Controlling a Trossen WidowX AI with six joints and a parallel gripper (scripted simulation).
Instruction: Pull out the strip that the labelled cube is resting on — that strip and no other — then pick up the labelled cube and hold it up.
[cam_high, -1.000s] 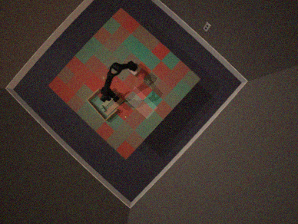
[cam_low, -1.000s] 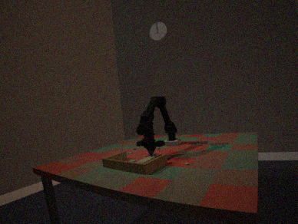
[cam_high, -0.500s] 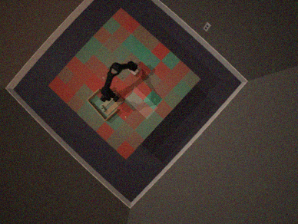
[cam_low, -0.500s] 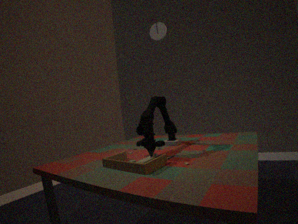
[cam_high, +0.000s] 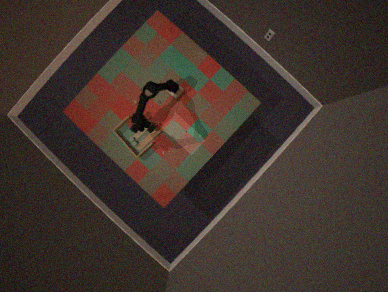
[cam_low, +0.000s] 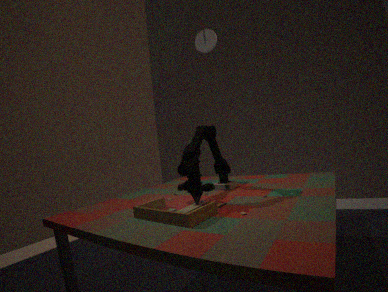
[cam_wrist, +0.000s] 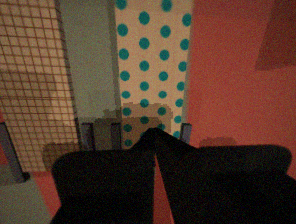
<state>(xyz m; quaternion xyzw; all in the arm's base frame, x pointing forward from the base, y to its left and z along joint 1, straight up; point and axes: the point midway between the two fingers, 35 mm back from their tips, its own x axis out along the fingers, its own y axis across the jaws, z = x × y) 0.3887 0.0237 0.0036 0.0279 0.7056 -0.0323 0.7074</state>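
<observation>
My gripper tip is now 9 cm short of the dotted strip and 1 cm to the left of it. The rest, counted from my gripper tip: purplish block: 14 cm behind, 9 cm to the right.
</observation>
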